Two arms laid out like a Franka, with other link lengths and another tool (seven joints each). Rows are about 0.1 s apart.
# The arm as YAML. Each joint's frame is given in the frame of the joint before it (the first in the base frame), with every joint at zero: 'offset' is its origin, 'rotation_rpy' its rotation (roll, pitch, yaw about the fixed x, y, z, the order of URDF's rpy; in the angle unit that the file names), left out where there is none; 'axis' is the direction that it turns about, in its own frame. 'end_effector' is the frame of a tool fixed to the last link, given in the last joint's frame.
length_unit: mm
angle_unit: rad
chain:
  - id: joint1
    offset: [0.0, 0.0, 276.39]
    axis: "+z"
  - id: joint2
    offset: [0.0, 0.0, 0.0]
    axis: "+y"
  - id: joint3
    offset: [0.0, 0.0, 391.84]
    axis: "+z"
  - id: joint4
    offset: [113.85, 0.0, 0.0]
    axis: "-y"
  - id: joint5
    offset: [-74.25, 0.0, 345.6]
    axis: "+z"
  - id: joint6
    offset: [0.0, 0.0, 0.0]
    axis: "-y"
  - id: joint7
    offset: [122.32, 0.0, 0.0]
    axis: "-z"
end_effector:
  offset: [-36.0, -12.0, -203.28]
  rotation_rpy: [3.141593, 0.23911, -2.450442]
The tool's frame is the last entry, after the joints.
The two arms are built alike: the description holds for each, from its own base.
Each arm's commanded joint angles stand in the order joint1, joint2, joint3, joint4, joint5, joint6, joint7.
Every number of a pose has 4 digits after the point. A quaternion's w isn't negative.
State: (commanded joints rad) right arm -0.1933 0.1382 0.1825 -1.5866 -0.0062 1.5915 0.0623; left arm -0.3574 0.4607 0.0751 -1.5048 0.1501 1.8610 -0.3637
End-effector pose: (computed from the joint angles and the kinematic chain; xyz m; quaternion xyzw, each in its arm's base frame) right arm 0.5769 -0.0227 0.4573 -0.2980 0.9507 0.0656 0.0546; left arm 0.6655 -0.1980 0.2998 -0.3341 0.9235 0.1415 0.1248
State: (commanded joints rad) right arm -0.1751 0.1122 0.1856 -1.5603 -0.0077 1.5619 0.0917; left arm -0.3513 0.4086 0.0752 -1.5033 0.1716 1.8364 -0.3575
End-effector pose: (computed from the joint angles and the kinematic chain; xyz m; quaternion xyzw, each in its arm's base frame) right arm 0.5705 -0.0091 0.4812 -0.2952 0.9516 0.0576 0.0639; left arm 0.6613 -0.1875 0.3348 -0.3342 0.9213 0.1400 0.1411
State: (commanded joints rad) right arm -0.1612 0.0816 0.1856 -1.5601 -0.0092 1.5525 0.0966; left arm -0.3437 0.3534 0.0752 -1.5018 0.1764 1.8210 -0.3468
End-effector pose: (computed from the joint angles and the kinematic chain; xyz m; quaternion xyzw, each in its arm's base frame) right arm 0.5621 -0.0003 0.4978 -0.3004 0.9497 0.0514 0.0725; left arm 0.6561 -0.1787 0.3720 -0.3369 0.9193 0.1290 0.1571
